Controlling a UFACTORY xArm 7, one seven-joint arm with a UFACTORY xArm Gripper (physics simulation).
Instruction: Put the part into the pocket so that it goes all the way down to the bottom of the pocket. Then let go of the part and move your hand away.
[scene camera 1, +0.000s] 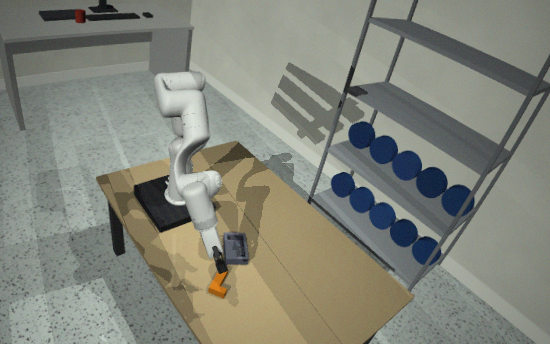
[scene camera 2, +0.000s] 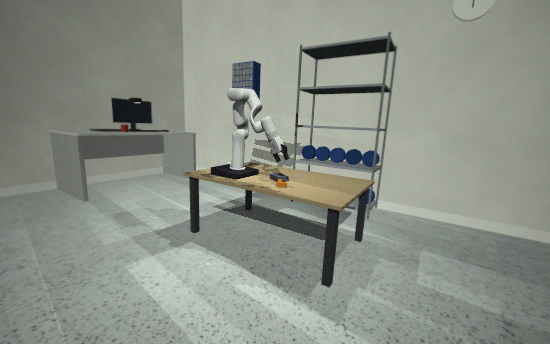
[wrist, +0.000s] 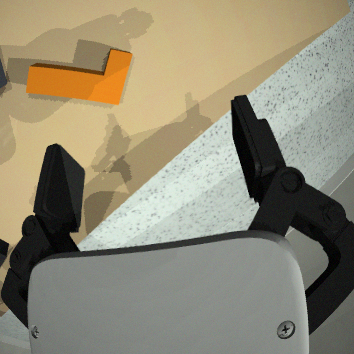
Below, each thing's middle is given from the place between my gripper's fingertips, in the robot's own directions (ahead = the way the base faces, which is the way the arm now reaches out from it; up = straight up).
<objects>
I see the orange block (wrist: 106, 86) 160 mm below my hand, 40 mm to the left of it and 20 mm behind it. Round my hand: pocket (scene camera 1: 235, 245) 200 mm to the left, 160 mm below, 100 mm behind.
</objects>
